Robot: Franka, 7 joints.
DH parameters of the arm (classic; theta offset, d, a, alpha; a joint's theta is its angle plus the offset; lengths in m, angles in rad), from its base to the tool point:
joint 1: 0 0.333 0 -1.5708
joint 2: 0 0 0 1.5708
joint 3: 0 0.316 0.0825 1.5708
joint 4: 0 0 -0.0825 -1.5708
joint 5: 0 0.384 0 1.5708
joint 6: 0 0 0.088 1.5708
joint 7: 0 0.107 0 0
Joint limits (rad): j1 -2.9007..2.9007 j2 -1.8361..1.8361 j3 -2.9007..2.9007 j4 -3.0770..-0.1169 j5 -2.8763..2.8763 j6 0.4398..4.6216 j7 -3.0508..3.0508
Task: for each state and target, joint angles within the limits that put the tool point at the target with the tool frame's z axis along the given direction. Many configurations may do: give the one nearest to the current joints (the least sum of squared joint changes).
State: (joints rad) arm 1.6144 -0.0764 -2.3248 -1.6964 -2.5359 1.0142 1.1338
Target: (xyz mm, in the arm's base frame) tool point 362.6 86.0 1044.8 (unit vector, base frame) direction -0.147 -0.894 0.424
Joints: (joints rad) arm 2.4628 -0.1223 -1.7915 -0.9091 -2.5321 1.3213 1.1338
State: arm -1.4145 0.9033 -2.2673 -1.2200 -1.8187 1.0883 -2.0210
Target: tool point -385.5 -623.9 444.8 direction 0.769 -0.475 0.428
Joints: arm -1.5960 1.8006 -1.9183 -1.2642 -2.1537 1.1303 -2.0210
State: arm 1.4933 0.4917 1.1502 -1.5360 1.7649 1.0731 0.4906
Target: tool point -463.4 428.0 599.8 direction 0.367 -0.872 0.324
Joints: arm 1.8943 1.0381 0.9586 -0.7596 1.4197 0.6268 0.4906
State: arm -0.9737 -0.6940 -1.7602 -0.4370 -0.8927 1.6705 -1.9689
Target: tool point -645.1 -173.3 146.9 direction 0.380 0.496 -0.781
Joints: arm -0.2935 -1.2207 -2.1555 -1.2807 -1.1223 1.3131 -1.9689
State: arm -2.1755 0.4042 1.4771 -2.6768 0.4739 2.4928 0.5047
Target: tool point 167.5 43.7 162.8 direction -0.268 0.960 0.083
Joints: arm -1.8826 0.7194 1.1252 -3.0642 0.4288 2.0075 0.5047
